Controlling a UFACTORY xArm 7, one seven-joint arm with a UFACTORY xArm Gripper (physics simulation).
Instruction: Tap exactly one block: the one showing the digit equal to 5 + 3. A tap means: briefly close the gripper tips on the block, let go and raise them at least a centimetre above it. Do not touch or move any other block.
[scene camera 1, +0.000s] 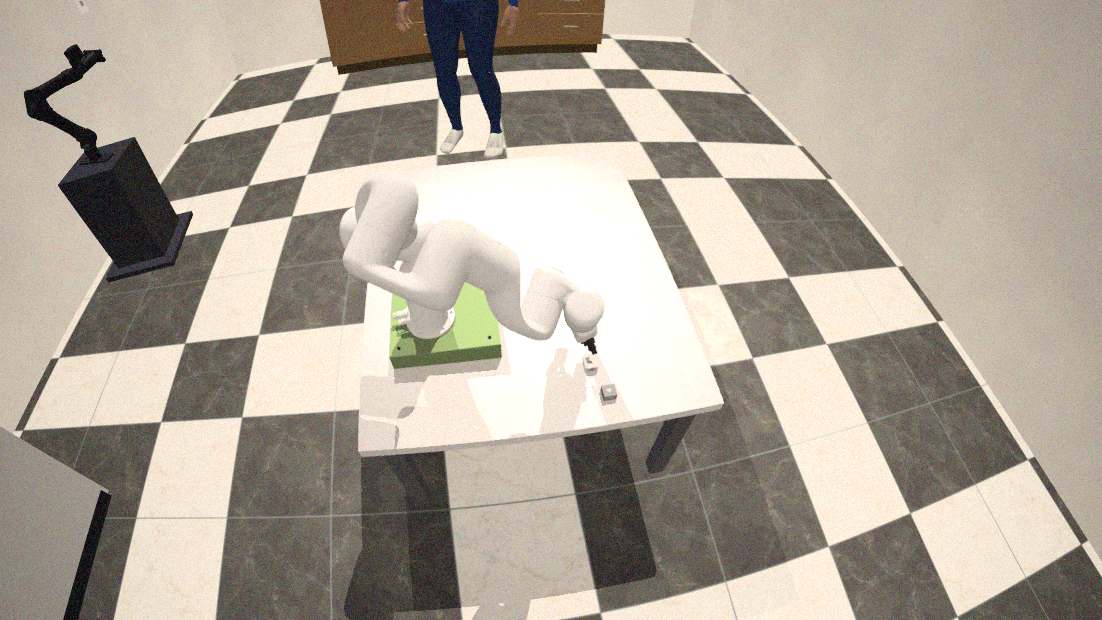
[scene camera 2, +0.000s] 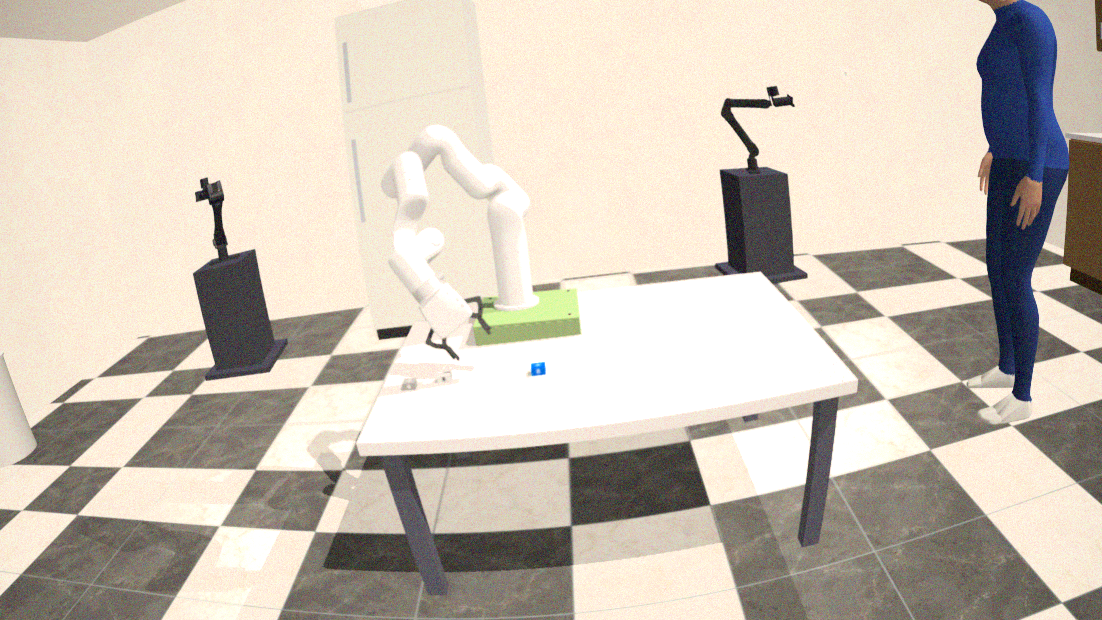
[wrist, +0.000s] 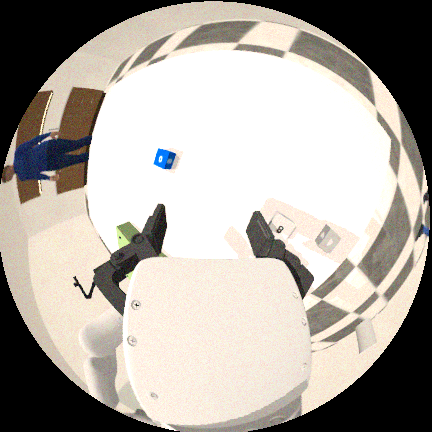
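The white block (scene camera 1: 589, 364) (scene camera 2: 443, 377) (wrist: 282, 225) shows a dark 8 on its top in the wrist view, just right of the right finger. A grey block (scene camera 1: 608, 393) (scene camera 2: 409, 384) (wrist: 327, 238) stands beyond it, nearer the table edge; its digit is not readable. A blue block (scene camera 2: 537, 368) (wrist: 164, 158) with a 0 stands well apart; in scene camera 1 it does not show. My gripper (scene camera 1: 591, 347) (scene camera 2: 472, 344) (wrist: 208, 217) is open and empty, above the table, to the side of the white block and touching no block.
The arm stands on a green base (scene camera 1: 446, 354) (scene camera 2: 531, 330) (wrist: 127, 234) on the white table (scene camera 1: 539, 192) (scene camera 2: 655, 354) (wrist: 225, 125). Shadows fall around the white and grey blocks. A person (scene camera 1: 462, 61) (scene camera 2: 1021, 154) (wrist: 47, 156) stands beyond the table.
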